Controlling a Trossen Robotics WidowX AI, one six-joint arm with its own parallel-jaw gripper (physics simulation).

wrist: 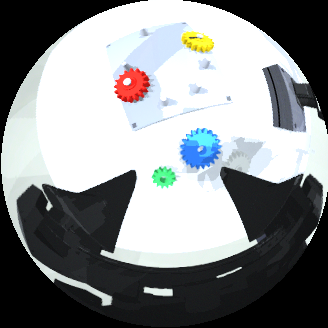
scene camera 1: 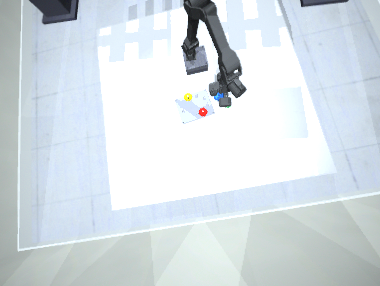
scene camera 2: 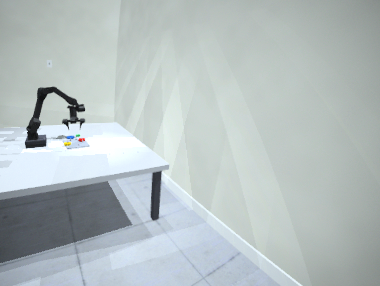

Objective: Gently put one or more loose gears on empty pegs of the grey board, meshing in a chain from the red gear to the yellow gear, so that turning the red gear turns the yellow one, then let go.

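Places are measured from the arm's base along level axes (x ahead, y left, z up), in centimetres.
Pixels of known places: gripper, fingertip midpoint: [wrist: 179, 172] [scene camera 1: 221, 97] [scene camera 2: 74, 130]; arm's base at its link origin: [scene camera 1: 191, 55] [scene camera 2: 33, 139].
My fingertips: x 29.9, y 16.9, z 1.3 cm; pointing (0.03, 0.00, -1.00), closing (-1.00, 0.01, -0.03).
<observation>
For each thing: its top centre in the pictures, then the offset to it from my fingertips. Level surfaces: height alone.
- grey board at its top centre: [wrist: 163, 45] [scene camera 1: 193, 104] [scene camera 2: 75, 140] dz -3.9, dx +1.1, dy -16.6 cm
- yellow gear at its top centre: [wrist: 198, 36] [scene camera 1: 187, 96] [scene camera 2: 67, 142] dz -4.3, dx -4.5, dy -20.1 cm
- peg at its top centre: [wrist: 198, 83] dz -4.0, dx -3.0, dy -10.0 cm
- large blue gear at its top centre: [wrist: 201, 149] [scene camera 1: 218, 95] dz -5.2, dx -3.8, dy -0.8 cm
- small green gear at its top centre: [wrist: 162, 179] dz -5.2, dx +2.3, dy +4.2 cm
- pale gear at its top centre: [wrist: 238, 169] dz -5.2, dx -11.7, dy +2.9 cm
- white table at its surface level: dz -6.9 cm
The grey board [scene camera 1: 189, 116] [wrist: 117, 52] lies on the table with the red gear [scene camera 1: 203, 112] [scene camera 2: 81, 140] [wrist: 132, 85] and the yellow gear [scene camera 1: 188, 97] [scene camera 2: 67, 144] [wrist: 197, 41] on it, apart. Several bare pegs stand on it, one of them a peg [wrist: 195, 89] near the edge facing the loose gears. A large blue gear [scene camera 1: 218, 97] [wrist: 200, 148], a small green gear [wrist: 164, 177] and a pale gear [wrist: 238, 162] lie off the board. My gripper [scene camera 1: 220, 95] [scene camera 2: 74, 129] [wrist: 179, 172] is open and empty, above the loose gears. It partly hides them in scene camera 1.
The arm's dark base [scene camera 1: 196, 66] [scene camera 2: 36, 142] [wrist: 286, 100] stands on the white table [scene camera 1: 150, 165] [scene camera 2: 125, 160], close to the board. Shadows fall across the board and around the pale gear.
</observation>
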